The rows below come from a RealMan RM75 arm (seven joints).
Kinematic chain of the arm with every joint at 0, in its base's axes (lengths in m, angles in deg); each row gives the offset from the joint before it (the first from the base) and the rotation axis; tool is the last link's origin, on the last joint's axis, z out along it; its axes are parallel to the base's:
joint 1: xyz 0 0 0.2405 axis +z
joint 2: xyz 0 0 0 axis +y
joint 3: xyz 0 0 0.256 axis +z
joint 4: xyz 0 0 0 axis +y
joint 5: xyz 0 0 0.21 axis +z
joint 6: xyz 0 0 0 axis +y
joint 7: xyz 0 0 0.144 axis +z
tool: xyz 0 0 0
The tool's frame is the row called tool.
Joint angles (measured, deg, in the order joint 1, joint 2, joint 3, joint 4, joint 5, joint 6, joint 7), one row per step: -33.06 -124.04 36.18 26.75 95.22 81.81 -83.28; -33.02 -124.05 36.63 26.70 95.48 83.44 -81.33; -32.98 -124.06 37.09 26.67 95.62 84.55 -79.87; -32.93 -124.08 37.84 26.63 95.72 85.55 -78.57; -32.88 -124.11 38.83 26.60 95.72 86.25 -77.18; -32.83 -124.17 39.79 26.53 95.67 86.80 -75.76; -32.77 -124.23 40.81 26.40 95.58 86.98 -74.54; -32.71 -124.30 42.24 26.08 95.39 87.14 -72.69
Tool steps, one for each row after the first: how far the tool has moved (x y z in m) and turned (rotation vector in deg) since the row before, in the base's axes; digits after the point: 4 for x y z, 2 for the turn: 0.0031 -0.0039 -0.0013 0.11 0.59 -2.69; 0.0022 -0.0028 -0.0012 0.09 0.47 -1.98; 0.0023 -0.0031 -0.0019 -0.15 0.50 -1.94; 0.0021 -0.0028 -0.0024 -0.08 0.70 -1.88; 0.0019 -0.0026 -0.0025 0.00 0.66 -1.74; 0.0013 -0.0022 -0.0029 -0.05 0.71 -1.32; 0.0015 -0.0030 -0.0043 0.00 0.98 -1.82
